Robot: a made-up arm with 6 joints. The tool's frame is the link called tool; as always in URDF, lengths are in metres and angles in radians. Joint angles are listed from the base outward. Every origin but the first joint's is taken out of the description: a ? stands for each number. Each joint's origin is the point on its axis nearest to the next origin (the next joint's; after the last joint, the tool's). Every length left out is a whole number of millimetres.
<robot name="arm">
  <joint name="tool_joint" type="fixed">
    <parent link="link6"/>
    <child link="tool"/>
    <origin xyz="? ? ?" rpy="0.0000 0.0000 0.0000"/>
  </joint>
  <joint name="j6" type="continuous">
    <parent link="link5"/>
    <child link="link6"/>
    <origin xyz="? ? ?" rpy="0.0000 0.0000 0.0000"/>
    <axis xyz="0 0 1"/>
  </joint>
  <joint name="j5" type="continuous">
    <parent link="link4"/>
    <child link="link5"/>
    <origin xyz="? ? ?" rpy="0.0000 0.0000 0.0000"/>
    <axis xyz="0 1 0"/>
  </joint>
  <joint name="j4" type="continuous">
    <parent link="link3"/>
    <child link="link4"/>
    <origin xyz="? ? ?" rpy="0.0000 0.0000 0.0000"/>
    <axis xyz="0 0 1"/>
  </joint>
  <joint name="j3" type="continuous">
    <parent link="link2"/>
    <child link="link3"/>
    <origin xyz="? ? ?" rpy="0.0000 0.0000 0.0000"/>
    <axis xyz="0 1 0"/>
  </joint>
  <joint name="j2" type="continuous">
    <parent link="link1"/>
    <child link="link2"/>
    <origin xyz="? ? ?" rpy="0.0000 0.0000 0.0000"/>
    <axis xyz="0 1 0"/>
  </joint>
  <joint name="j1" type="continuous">
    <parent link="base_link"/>
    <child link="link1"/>
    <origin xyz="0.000 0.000 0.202" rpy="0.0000 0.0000 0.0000"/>
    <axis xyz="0 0 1"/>
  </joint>
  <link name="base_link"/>
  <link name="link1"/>
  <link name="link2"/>
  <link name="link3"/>
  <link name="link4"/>
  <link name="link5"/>
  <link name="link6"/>
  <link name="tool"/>
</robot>
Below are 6 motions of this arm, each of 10 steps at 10 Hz.
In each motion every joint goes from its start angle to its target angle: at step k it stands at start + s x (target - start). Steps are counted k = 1, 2, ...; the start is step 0. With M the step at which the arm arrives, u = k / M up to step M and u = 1 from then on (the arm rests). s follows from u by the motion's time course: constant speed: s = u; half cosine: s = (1 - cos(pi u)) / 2; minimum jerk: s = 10 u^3 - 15 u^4 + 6 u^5.
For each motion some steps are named. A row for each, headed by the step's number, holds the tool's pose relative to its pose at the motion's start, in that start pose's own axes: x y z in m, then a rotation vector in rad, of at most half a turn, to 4 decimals.
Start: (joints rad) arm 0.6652 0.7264 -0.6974 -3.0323 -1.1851 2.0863
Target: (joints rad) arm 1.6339 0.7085 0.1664 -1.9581 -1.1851 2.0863
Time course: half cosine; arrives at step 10
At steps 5, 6, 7, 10:
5: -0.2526 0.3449 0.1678 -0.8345 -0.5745 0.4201
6: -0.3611 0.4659 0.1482 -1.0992 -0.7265 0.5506
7: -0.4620 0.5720 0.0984 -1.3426 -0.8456 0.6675
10: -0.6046 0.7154 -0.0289 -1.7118 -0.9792 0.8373

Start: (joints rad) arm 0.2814 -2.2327 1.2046 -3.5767 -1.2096 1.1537
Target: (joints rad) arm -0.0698 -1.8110 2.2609 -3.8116 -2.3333 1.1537
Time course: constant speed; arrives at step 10
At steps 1, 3, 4, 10:
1: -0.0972 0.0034 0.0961 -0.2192 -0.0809 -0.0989
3: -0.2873 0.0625 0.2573 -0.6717 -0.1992 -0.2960
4: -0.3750 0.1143 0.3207 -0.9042 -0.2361 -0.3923
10: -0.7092 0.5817 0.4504 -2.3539 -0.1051 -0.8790

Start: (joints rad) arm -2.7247 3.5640 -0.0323 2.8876 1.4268 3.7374
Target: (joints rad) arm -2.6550 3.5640 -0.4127 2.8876 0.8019 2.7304
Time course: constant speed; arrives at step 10
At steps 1, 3, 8, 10:
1: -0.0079 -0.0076 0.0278 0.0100 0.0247 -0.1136
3: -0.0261 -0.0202 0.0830 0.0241 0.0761 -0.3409
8: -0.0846 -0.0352 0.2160 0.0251 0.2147 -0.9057
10: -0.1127 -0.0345 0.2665 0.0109 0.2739 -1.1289

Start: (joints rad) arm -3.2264 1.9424 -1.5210 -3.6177 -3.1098 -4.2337
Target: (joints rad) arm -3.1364 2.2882 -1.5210 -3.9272 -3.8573 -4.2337
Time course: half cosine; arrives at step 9
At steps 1, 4, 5, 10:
1: -0.0066 -0.0006 0.0067 -0.0250 0.0197 0.0067
4: -0.0887 -0.0024 0.0917 -0.3391 0.2626 0.1057
5: -0.1251 -0.0004 0.1308 -0.4791 0.3672 0.1594
10: -0.2104 0.0086 0.2270 -0.8051 0.5975 0.3122

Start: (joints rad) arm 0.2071 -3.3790 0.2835 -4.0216 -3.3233 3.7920
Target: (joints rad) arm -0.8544 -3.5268 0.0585 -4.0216 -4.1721 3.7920
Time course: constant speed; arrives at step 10
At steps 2, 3, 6, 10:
2: -0.0308 -0.0900 0.0110 0.0743 0.0946 -0.2197
3: -0.0598 -0.1316 0.0153 0.1223 0.1383 -0.3305
6: -0.1960 -0.2251 0.0213 0.3083 0.2491 -0.6628
10: -0.4554 -0.2326 0.0128 0.6506 0.3320 -1.0925

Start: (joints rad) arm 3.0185 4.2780 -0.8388 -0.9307 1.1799 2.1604
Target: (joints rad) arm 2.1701 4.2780 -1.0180 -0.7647 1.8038 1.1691
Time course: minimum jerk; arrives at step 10
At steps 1, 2, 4, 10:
1: 0.0033 -0.0001 -0.0052 0.0066 0.0050 -0.0054
2: 0.0219 -0.0003 -0.0353 0.0438 0.0349 -0.0370
4: 0.0971 0.0070 -0.2013 0.2211 0.2280 -0.2220
10: 0.1099 0.0856 -0.6407 0.4303 0.9893 -0.8081

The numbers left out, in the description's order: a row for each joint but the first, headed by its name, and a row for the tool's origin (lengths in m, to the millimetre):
tool: 0.000 0.000 0.000
j6: 0.000 0.000 0.085
j5: 0.000 0.000 0.000
j4: 0.000 0.000 0.799
j3: 0.000 0.000 0.615
j2: 0.000 0.046 0.000

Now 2 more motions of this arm.
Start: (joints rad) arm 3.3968 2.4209 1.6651 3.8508 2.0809 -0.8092
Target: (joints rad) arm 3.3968 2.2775 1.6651 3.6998 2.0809 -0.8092
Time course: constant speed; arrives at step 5
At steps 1, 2, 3, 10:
1: 0.0176 -0.0034 0.0226 -0.0040 0.0278 0.0308
2: 0.0356 -0.0060 0.0451 -0.0081 0.0562 0.0609
3: 0.0538 -0.0077 0.0674 -0.0124 0.0852 0.0905
10: 0.0909 -0.0087 0.1115 -0.0216 0.1450 0.1478

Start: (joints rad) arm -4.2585 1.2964 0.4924 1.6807 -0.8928 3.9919
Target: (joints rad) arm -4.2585 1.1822 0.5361 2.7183 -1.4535 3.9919
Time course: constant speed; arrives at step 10
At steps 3, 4, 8, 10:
3: 0.0014 -0.0216 -0.0132 -0.0416 0.2918 0.1914
4: 0.0016 -0.0275 -0.0195 -0.0626 0.3929 0.2458
8: -0.0022 -0.0472 -0.0539 -0.1854 0.8072 0.4117
10: -0.0084 -0.0566 -0.0762 -0.2720 1.0155 0.4613

